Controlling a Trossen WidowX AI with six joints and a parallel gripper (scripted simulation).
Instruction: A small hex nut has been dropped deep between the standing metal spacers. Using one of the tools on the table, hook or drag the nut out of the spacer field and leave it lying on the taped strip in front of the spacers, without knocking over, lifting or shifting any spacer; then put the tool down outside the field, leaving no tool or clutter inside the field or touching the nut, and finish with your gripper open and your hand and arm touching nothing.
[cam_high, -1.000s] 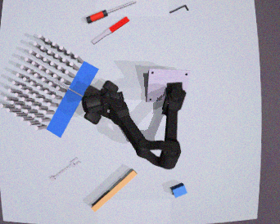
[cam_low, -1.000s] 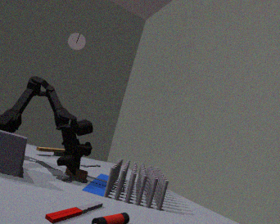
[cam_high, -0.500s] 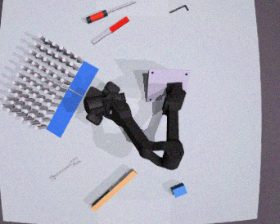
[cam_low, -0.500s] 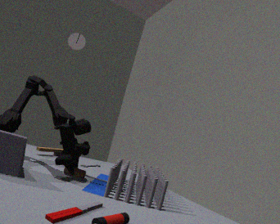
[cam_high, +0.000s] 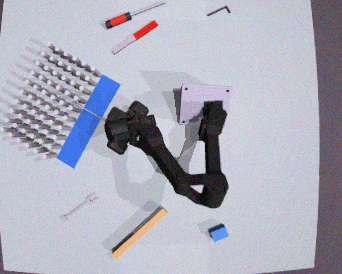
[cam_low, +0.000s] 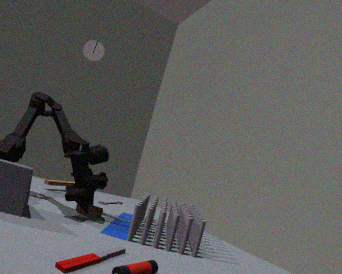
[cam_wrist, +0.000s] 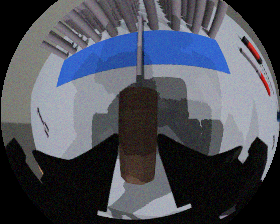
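Now: the brown-handled hook tool 90 mm ahead of my gripper tip and 60 mm to the right of it. Round my gripper tip: wrench (190 mm ahead, 290 mm to the left, 20 mm below); then blue taped strip (130 mm ahead, 40 mm to the right, 20 mm below); then hex nut (180 mm ahead, 120 mm to the right, 20 mm below).
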